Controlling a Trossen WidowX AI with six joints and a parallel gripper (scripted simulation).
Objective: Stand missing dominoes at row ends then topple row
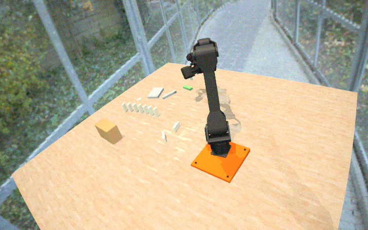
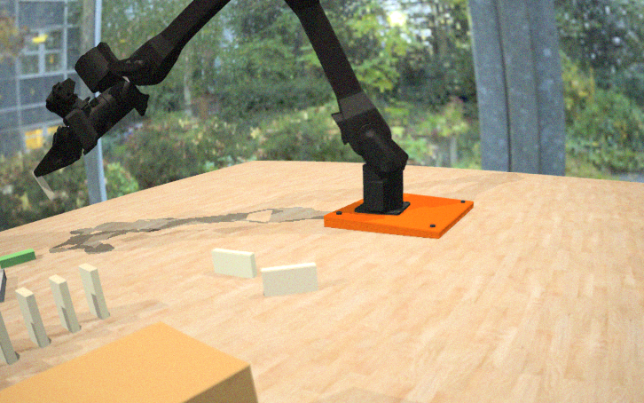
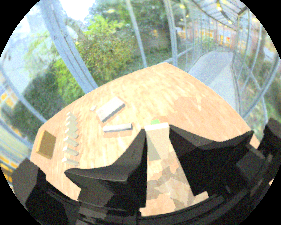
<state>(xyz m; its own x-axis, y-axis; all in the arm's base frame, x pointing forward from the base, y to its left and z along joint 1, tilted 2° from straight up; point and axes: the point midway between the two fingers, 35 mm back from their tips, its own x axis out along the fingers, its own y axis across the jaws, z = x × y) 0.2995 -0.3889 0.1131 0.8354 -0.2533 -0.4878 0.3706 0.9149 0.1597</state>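
The green block lies 5 cm ahead of my gripper tip, 3 cm to the right of it and 12 cm below it. Round my gripper tip: grey bar (12 cm ahead, 7 cm to the left, 12 cm below); tan box (22 cm ahead, 48 cm to the left, 8 cm below); flat pale plate (22 cm ahead, 7 cm to the left, 11 cm below).
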